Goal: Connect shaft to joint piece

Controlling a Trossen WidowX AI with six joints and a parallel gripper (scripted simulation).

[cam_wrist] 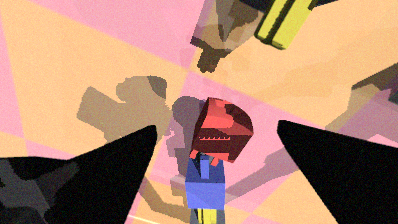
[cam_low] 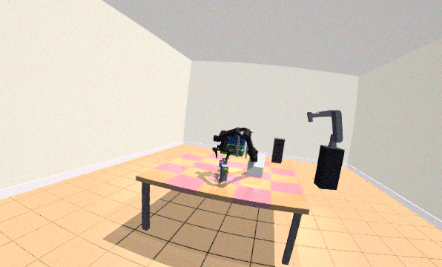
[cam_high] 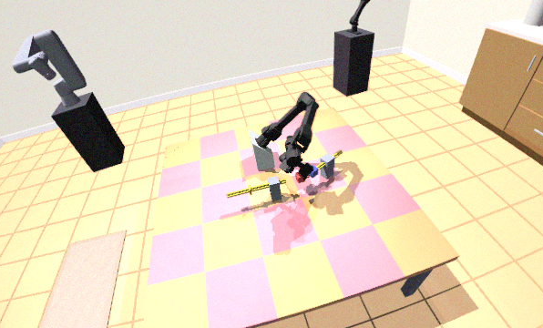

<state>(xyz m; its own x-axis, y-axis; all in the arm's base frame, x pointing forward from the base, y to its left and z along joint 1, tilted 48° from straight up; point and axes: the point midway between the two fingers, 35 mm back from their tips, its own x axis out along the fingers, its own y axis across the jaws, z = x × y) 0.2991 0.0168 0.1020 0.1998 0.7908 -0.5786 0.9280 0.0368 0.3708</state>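
Now: gripper tip 3 cm above the dark red joint piece, 2 cm to the right of it and 1 cm past it.
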